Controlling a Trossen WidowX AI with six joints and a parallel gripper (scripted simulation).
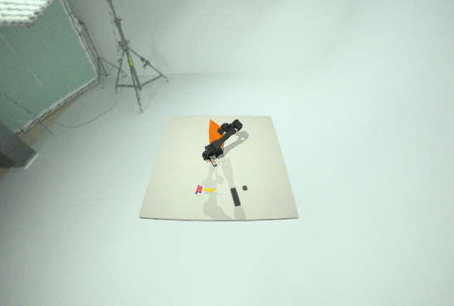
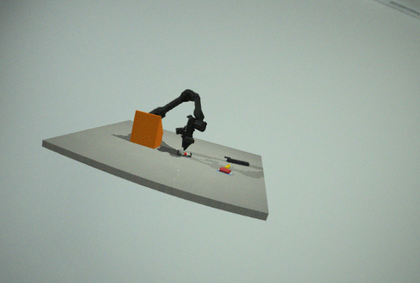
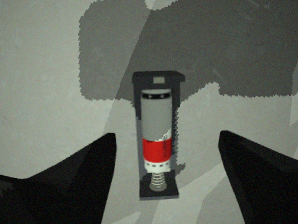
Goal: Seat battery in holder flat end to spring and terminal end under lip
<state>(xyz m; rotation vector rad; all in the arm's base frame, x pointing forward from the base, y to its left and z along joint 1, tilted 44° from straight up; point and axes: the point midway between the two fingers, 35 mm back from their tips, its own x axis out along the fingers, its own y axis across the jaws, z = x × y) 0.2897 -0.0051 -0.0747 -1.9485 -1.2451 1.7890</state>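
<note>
Right now my gripper tip is 10 mm short of the white battery and 30 mm above it. From my gripper tip the other things lie so: black battery door: 280 mm ahead, 290 mm to the left, 40 mm below; black remote: 370 mm ahead, 200 mm to the left, 30 mm below.
</note>
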